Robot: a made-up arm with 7 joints.
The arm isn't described. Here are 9 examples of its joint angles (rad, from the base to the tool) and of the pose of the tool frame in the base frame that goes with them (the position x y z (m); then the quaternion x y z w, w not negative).
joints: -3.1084 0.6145 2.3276 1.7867 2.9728 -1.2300 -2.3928
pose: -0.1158 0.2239 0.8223 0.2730 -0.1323 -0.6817 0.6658
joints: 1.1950 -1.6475 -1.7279 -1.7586 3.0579 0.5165 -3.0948
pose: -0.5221 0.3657 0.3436 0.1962 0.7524 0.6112 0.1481
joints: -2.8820 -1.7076 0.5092 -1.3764 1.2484 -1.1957 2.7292
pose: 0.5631 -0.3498 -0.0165 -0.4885 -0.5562 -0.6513 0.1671
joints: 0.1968 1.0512 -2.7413 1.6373 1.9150 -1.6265 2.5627
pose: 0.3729 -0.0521 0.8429 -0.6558 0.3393 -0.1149 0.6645
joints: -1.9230 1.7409 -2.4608 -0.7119 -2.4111 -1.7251 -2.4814
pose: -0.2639 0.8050 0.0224 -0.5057 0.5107 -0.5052 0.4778
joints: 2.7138 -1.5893 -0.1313 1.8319 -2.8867 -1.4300 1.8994
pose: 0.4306 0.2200 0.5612 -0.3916 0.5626 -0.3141 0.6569
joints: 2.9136 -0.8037 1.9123 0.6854 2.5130 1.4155 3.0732
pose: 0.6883 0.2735 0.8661 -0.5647 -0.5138 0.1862 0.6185
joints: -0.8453 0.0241 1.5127 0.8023 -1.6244 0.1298 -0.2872
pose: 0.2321 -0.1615 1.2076 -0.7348 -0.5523 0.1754 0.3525
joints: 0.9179 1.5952 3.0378 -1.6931 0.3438 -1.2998 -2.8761
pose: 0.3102 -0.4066 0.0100 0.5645 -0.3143 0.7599 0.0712
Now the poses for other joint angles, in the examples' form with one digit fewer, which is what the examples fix.
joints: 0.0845 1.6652 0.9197 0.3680 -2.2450 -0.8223 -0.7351
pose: 0.914 -0.266 0.180 -0.664 -0.246 0.037 0.705
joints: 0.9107 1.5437 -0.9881 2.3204 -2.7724 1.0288 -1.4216
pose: 0.476 -0.235 0.176 0.614 -0.032 -0.706 0.351
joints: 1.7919 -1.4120 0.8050 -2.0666 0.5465 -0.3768 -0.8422
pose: 0.303 0.412 0.173 -0.521 -0.107 0.272 0.802
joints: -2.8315 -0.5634 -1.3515 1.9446 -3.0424 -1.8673 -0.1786
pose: 0.130 -0.223 0.741 0.038 0.397 -0.867 0.300
